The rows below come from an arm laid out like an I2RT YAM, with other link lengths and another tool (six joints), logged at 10 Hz.
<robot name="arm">
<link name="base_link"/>
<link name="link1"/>
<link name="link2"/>
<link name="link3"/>
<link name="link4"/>
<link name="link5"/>
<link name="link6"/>
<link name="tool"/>
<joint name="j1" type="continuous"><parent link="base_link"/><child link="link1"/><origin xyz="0 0 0.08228" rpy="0 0 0"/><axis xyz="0 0 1"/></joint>
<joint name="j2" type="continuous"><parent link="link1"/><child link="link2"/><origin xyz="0.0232 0.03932 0.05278" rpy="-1.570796 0 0"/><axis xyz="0 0 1"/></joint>
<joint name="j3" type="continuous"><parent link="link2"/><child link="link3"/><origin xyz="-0.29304 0 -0.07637" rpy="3.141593 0 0"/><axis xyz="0 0 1"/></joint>
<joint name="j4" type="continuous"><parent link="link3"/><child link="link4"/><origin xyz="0.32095 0.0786 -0.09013" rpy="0 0 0"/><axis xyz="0 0 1"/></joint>
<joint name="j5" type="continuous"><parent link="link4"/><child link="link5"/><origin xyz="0.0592 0.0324 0.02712" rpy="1.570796 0 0"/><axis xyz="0 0 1"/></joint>
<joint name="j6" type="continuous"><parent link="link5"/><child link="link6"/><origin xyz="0.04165 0 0.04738" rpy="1.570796 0 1.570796"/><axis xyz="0 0 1"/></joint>
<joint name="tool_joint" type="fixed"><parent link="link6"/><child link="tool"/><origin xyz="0.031 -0.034 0.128" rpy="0 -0.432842 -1.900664"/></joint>
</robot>
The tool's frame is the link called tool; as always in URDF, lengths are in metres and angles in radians. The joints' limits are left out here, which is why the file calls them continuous.
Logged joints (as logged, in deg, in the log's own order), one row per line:
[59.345, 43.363, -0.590, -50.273, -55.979, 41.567]
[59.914, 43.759, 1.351, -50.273, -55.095, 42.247]
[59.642, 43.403, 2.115, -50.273, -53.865, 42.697]
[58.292, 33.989, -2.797, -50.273, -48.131, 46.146]
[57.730, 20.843, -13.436, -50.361, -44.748, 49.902]
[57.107, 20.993, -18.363, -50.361, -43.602, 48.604]
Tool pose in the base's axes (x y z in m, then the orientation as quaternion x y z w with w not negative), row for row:
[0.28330, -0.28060, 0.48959, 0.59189, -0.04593, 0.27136, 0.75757]
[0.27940, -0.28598, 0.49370, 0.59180, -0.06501, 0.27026, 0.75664]
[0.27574, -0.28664, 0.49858, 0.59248, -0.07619, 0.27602, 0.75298]
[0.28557, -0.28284, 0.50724, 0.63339, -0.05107, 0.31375, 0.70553]
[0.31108, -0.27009, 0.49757, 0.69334, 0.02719, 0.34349, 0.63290]
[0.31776, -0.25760, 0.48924, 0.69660, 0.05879, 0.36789, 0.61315]
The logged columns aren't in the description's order. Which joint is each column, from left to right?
Columns, left to right: j2, j4, j5, j1, j6, j3.
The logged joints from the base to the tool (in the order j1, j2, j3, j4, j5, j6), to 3 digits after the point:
[-50.273, 59.345, 41.567, 43.363, -0.590, -55.979]
[-50.273, 59.914, 42.247, 43.759, 1.351, -55.095]
[-50.273, 59.642, 42.697, 43.403, 2.115, -53.865]
[-50.273, 58.292, 46.146, 33.989, -2.797, -48.131]
[-50.361, 57.730, 49.902, 20.843, -13.436, -44.748]
[-50.361, 57.107, 48.604, 20.993, -18.363, -43.602]

